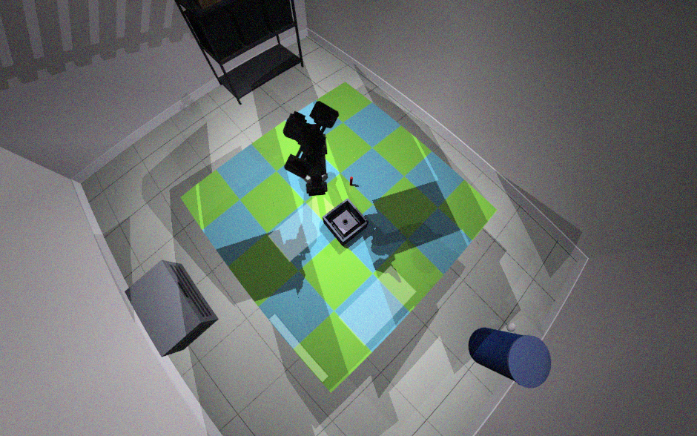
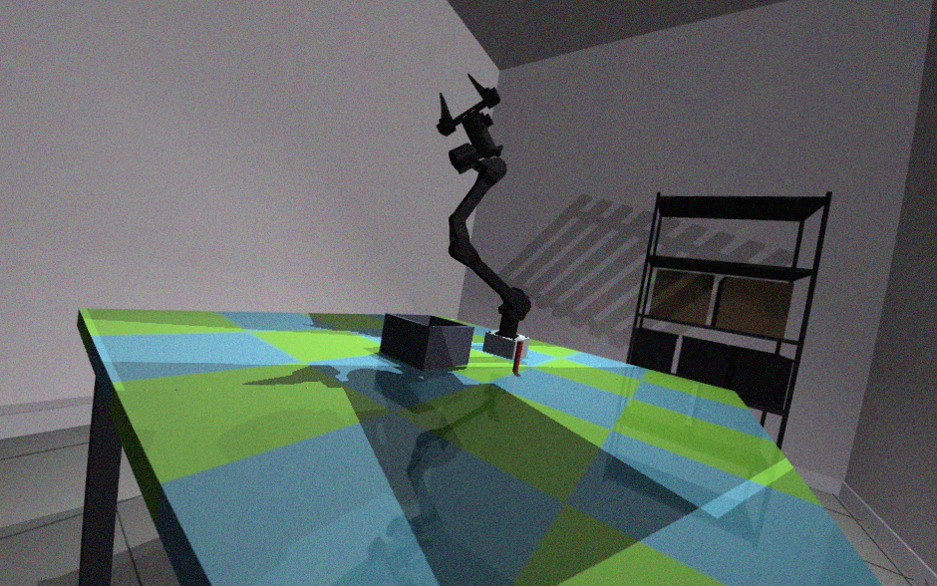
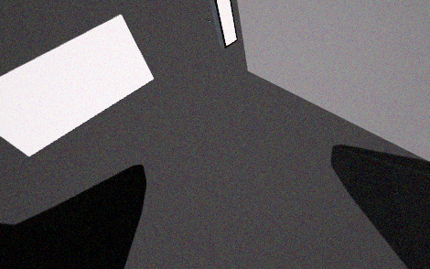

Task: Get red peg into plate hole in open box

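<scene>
My gripper tip is 60 mm past the red peg, 290 mm to the right of it and 700 mm above it. The rest, counted from my gripper tip: grey plate: 60 mm ahead, 80 mm to the left, 690 mm below; then dark box: 60 mm ahead, 80 mm to the left, 710 mm below.
</scene>
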